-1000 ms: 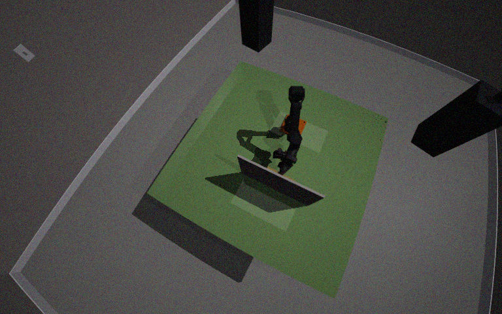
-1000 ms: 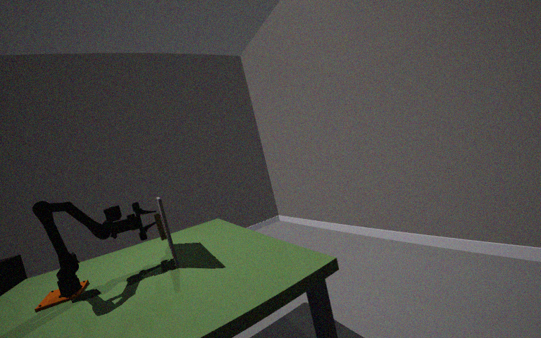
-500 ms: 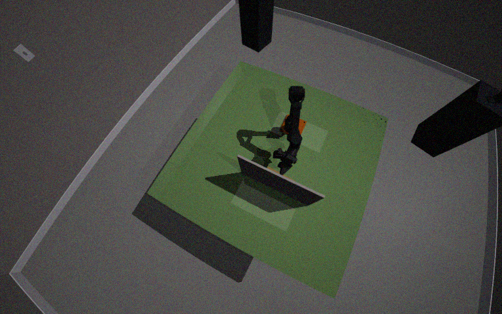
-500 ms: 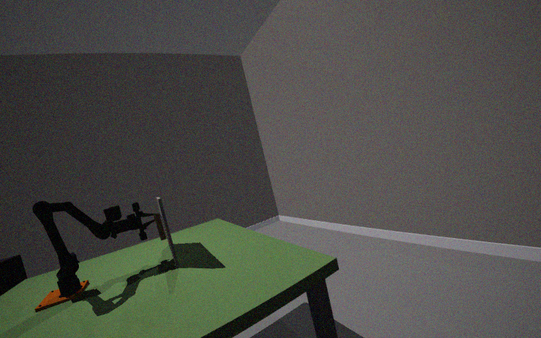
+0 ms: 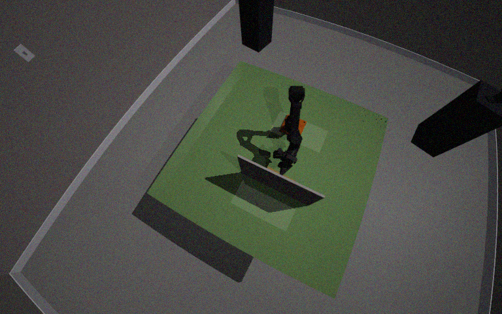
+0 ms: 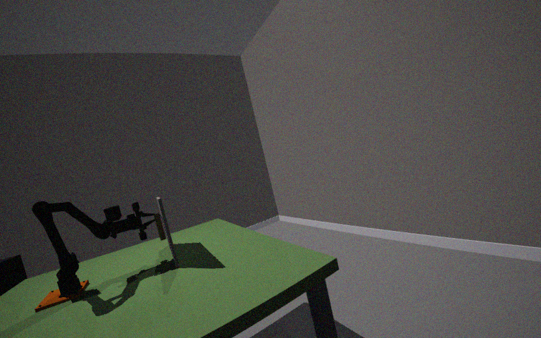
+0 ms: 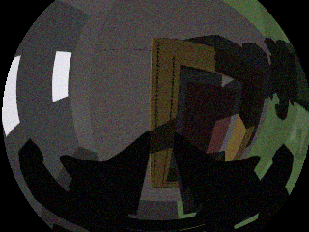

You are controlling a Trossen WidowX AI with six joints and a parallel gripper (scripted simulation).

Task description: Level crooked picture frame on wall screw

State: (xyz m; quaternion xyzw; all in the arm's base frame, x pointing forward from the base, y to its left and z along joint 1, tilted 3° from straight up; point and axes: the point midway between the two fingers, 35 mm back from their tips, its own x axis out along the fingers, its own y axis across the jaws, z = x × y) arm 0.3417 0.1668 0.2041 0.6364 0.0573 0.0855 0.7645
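My gripper tip is now 5 cm above the picture frame, 1 cm to the left of it and 1 cm short of it. From my gripper tip the other things lie so: wall panel (6 cm below, 2 cm ahead).
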